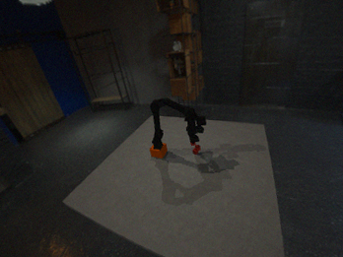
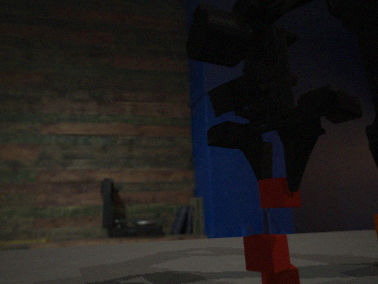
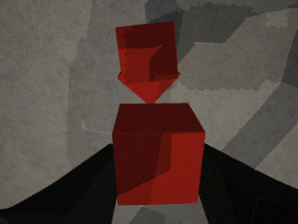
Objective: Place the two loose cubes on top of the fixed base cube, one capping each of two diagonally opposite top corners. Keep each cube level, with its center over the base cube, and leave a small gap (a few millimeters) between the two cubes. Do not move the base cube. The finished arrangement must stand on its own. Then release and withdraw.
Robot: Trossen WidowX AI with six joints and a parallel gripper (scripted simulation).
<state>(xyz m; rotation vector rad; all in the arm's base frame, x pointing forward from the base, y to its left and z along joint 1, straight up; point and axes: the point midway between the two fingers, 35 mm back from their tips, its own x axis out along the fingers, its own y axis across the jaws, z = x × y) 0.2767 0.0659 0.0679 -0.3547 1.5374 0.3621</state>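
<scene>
Now: the red cube 60 mm below my gripper tip, 30 mm ahead of it and 20 mm to the left of it.
</scene>
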